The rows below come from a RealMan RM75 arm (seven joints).
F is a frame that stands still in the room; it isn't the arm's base.
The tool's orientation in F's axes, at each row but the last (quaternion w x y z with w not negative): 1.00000 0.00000 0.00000 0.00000; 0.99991 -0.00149 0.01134 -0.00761; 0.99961 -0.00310 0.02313 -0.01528; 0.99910 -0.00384 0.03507 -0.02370
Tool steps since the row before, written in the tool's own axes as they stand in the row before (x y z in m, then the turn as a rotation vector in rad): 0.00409 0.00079 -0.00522 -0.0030 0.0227 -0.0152; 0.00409 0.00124 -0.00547 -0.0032 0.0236 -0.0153; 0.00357 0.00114 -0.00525 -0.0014 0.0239 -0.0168; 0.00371 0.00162 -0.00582 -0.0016 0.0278 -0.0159
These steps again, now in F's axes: 0.00409 0.00079 -0.00522 -0.0030 0.0227 -0.0152; 0.00398 0.00116 -0.00557 -0.0032 0.0236 -0.0153; 0.00336 0.00100 -0.00542 -0.0014 0.0238 -0.0169; 0.00336 0.00141 -0.00608 -0.0014 0.0277 -0.0160
